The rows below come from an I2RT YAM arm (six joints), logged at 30 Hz.
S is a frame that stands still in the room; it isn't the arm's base.
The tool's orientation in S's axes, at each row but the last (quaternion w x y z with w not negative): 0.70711, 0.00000, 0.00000, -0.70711; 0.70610, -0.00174, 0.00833, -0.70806; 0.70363, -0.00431, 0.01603, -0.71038; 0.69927, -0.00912, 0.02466, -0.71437; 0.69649, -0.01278, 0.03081, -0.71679; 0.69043, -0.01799, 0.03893, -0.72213; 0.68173, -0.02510, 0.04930, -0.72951; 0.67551, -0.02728, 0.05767, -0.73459; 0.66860, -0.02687, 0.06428, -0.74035; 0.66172, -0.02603, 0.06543, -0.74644; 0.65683, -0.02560, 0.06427, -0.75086; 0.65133, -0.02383, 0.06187, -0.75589
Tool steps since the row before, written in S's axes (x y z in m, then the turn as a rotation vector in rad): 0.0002, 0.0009, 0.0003, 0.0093, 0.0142, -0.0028; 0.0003, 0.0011, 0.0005, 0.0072, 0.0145, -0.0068; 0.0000, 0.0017, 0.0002, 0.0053, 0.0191, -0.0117; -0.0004, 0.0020, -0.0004, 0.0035, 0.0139, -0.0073; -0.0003, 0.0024, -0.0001, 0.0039, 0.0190, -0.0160; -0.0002, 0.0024, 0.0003, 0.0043, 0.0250, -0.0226; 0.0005, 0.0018, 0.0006, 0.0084, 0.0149, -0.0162; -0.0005, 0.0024, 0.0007, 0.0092, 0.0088, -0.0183; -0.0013, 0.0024, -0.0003, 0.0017, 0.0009, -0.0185; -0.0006, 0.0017, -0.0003, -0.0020, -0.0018, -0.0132; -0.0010, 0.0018, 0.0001, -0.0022, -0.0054, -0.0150; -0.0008, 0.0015, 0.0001, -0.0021, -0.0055, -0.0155
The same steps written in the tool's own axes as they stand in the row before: -0.0009, 0.0002, 0.0003, -0.0142, 0.0093, -0.0028; -0.0011, 0.0003, 0.0005, -0.0145, 0.0073, -0.0068; -0.0017, 0.0000, 0.0002, -0.0190, 0.0055, -0.0119; -0.0020, -0.0004, -0.0005, -0.0138, 0.0036, -0.0074; -0.0024, -0.0004, -0.0002, -0.0187, 0.0044, -0.0162; -0.0024, -0.0003, 0.0002, -0.0245, 0.0050, -0.0230; -0.0018, 0.0003, 0.0006, -0.0149, 0.0091, -0.0158; -0.0024, -0.0008, 0.0005, -0.0089, 0.0106, -0.0175; -0.0022, -0.0015, -0.0006, -0.0002, 0.0040, -0.0182; -0.0016, -0.0007, -0.0005, 0.0027, 0.0000, -0.0132; -0.0017, -0.0012, -0.0001, 0.0063, 0.0005, -0.0148; -0.0014, -0.0010, -0.0001, 0.0064, 0.0007, -0.0153
